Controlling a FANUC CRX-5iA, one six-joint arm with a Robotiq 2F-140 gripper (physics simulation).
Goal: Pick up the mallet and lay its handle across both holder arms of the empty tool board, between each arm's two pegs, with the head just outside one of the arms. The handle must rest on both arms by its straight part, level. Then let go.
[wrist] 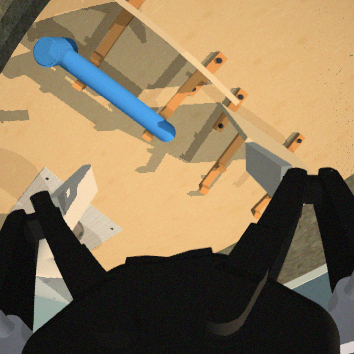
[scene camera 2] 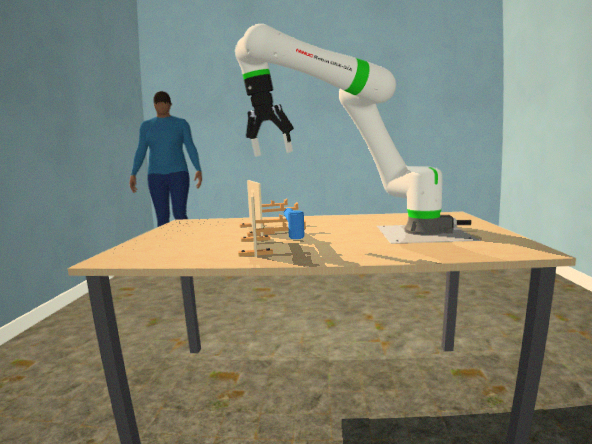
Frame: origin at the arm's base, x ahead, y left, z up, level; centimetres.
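Where they show: gripper, fingertip midpoint: [wrist: 168,166] [scene camera 2: 273,154]; arm's base at its link origin: [scene camera 2: 423,231].
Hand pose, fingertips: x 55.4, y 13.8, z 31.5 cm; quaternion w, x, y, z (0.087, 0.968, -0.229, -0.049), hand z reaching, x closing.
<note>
Each offset is from my fingertips to the top centre of the thing. "pt": to the spot under its first point. Level surfaces: height alone.
The blue mallet {dx -7.3, dy +8.4, dz -17.9 cm} [scene camera 2: 296,225] [wrist: 115,95] lies across the orange arms of one upright board [wrist: 177,47]. Its head is at the upper left in the wrist view, outside the arms, and faces the camera in the scene view. The empty tool board [scene camera 2: 254,189] [wrist: 262,137] stands beside it, farther back in the scene view. Its two orange holder arms show in the wrist view, one {pt dx -0.8, dy -17.9, dz -22.0 cm} [wrist: 214,175] plainly and the other {pt dx +4.7, dy -32.9, dz -22.0 cm} [wrist: 260,206] partly behind a finger. My gripper [scene camera 2: 272,146] [wrist: 168,166] is open and empty, high above the boards, its fingers pointing down.
The robot base plate [scene camera 2: 392,235] [wrist: 107,226] is on the right part of the wooden table {dz -31.7 cm} [scene camera 2: 175,257]. Orange feet with dark bolts stick out behind the boards. A person [scene camera 2: 167,145] in a blue top stands beyond the table at the back left.
</note>
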